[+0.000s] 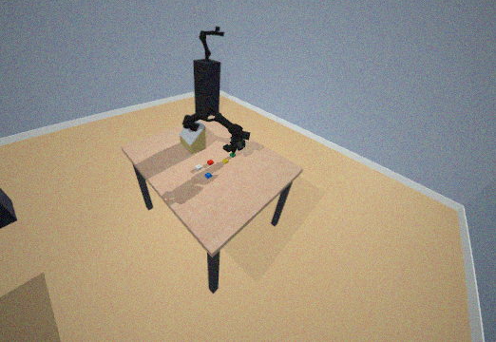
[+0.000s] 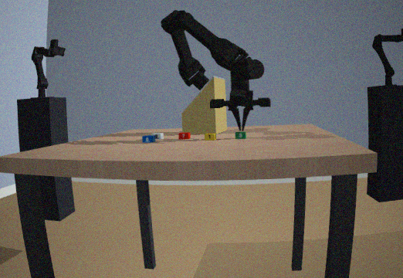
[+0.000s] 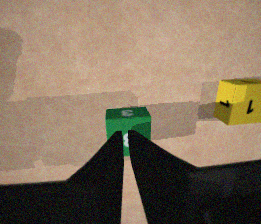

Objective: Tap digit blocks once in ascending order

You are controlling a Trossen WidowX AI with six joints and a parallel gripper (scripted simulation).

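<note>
Now: the green block 10 mm below my gripper tip. The rest, counted from my gripper tip: yellow block (10 mm ahead, 100 mm to the right, 10 mm below); then red block (60 mm behind, 190 mm to the right, 10 mm below); then blue block (30 mm ahead, 290 mm to the right, 10 mm below).
</note>
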